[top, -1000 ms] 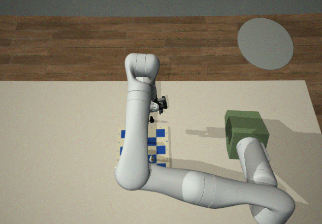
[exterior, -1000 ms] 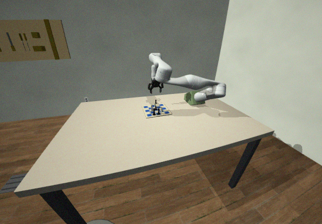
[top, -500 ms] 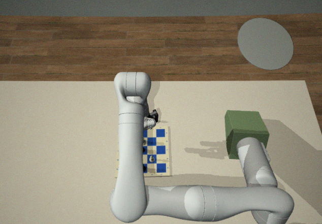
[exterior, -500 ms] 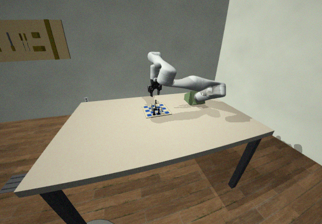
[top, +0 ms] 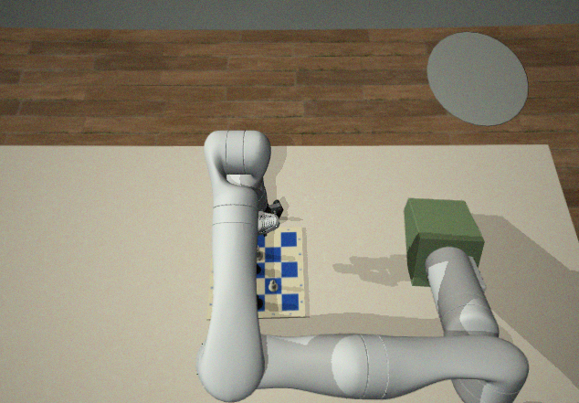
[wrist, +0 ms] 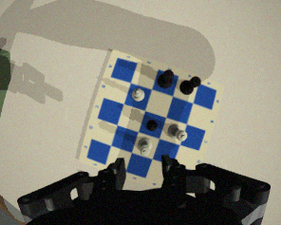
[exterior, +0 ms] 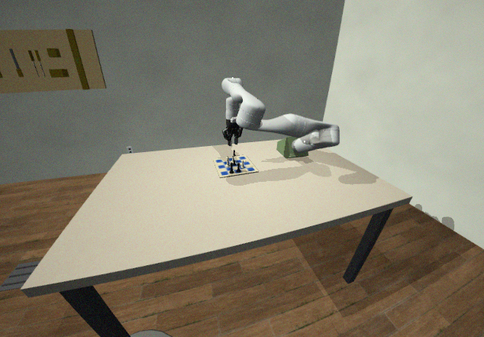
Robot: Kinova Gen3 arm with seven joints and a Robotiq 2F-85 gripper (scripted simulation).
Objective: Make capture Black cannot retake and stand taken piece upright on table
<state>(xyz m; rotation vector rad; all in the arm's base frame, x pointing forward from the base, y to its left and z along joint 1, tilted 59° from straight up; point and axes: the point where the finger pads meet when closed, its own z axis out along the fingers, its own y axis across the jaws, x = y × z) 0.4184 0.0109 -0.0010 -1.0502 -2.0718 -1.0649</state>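
The blue-and-cream chessboard is 4 cm to the left of my hand and 13 cm below it. The rest, counted from my hand: white piece 5 cm behind, 7 cm to the left, 11 cm below.
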